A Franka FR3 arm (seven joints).
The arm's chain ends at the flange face. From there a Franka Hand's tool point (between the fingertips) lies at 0.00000 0.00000 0.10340 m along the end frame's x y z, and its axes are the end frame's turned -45 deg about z.
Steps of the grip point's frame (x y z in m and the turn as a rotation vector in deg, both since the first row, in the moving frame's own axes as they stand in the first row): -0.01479, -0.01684, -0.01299, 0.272, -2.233, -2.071; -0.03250, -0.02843, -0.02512, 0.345, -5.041, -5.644
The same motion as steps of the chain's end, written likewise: -0.01922, -0.00401, -0.01291, -1.387, -1.771, -2.071; -0.03653, -0.00344, -0.02472, -3.321, -3.808, -5.644
